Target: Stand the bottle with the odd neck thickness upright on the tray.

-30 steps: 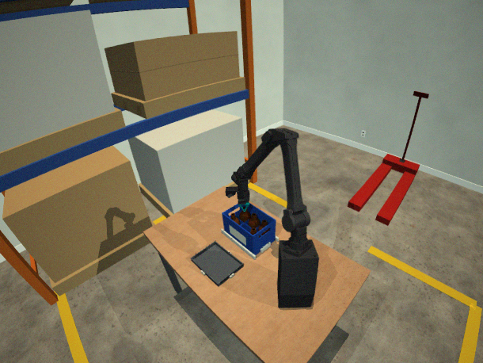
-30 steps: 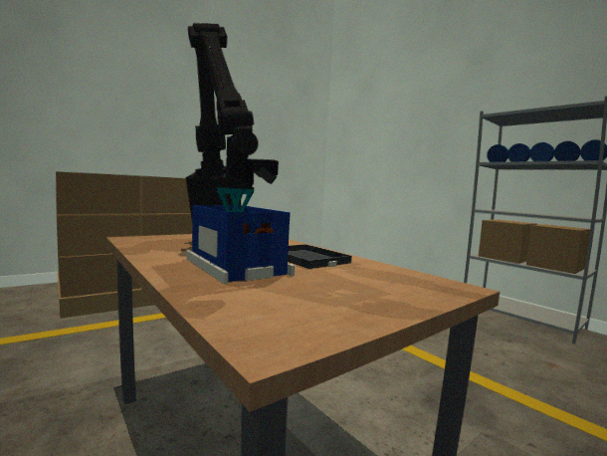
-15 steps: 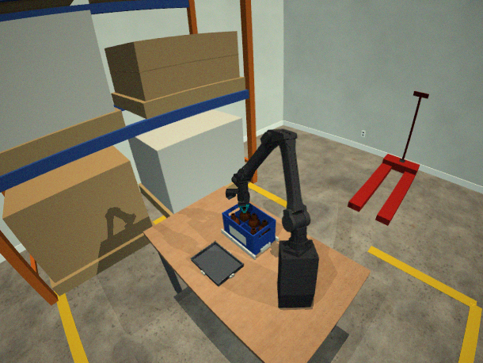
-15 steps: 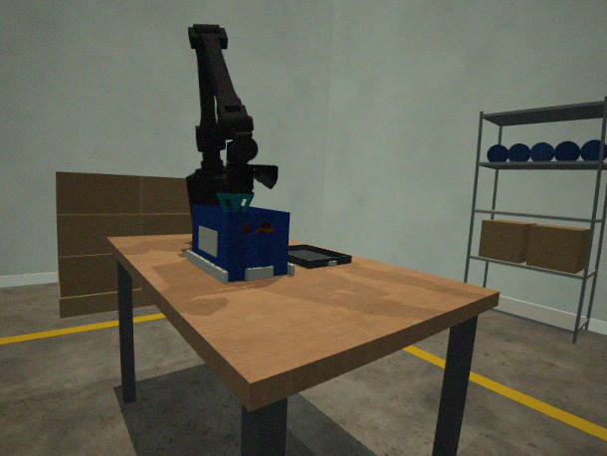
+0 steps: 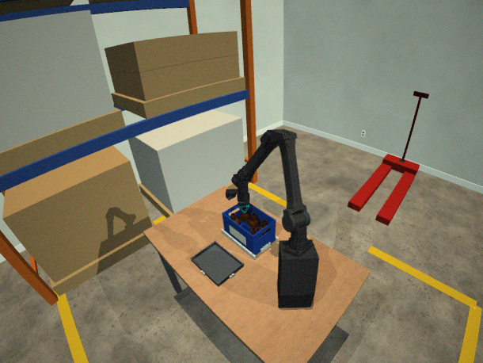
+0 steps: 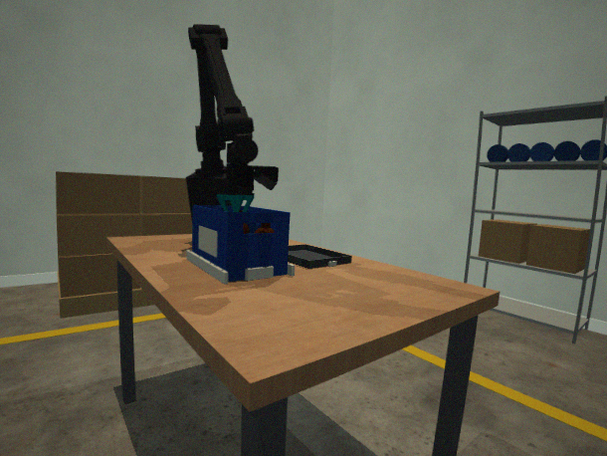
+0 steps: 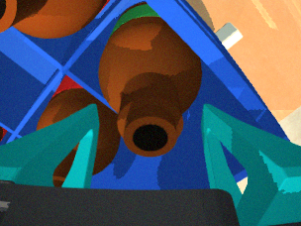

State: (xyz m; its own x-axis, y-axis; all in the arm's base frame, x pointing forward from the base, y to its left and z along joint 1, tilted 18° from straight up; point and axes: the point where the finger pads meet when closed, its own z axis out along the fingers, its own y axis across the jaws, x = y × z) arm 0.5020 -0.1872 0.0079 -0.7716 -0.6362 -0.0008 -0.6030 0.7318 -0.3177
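Right now the bottle is 1 cm ahead of my hand, 9 cm to the left of it and 6 cm below it. Round my hand: crate (8 cm behind, 6 cm to the left, 7 cm below); then dark tray (7 cm behind, 34 cm to the left, 14 cm below).
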